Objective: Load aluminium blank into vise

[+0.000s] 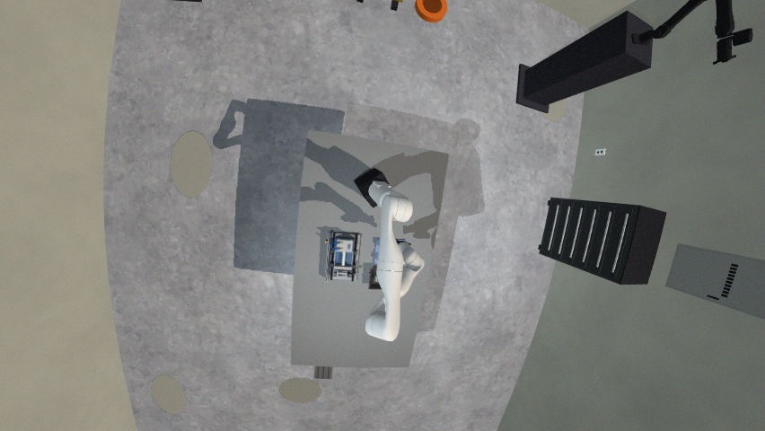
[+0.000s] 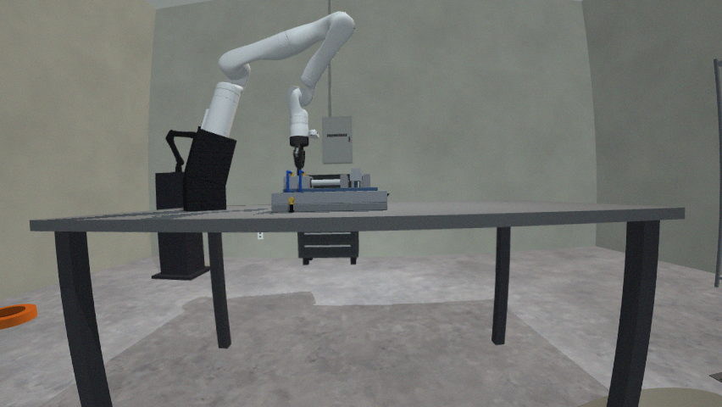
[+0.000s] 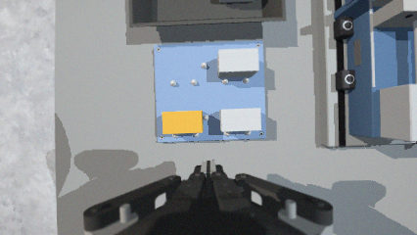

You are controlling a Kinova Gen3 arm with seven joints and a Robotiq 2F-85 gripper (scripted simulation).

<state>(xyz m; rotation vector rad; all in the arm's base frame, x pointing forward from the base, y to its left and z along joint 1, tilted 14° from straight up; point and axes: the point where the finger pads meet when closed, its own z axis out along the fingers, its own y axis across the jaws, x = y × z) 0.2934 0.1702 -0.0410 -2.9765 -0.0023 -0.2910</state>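
My hand is 50 mm short of the brass blank, 40 mm to the right of it and 110 mm above it. Round my hand: vise (150 mm ahead, 290 mm to the right, 90 mm below); white rod (140 mm ahead, 290 mm to the right, 50 mm below).
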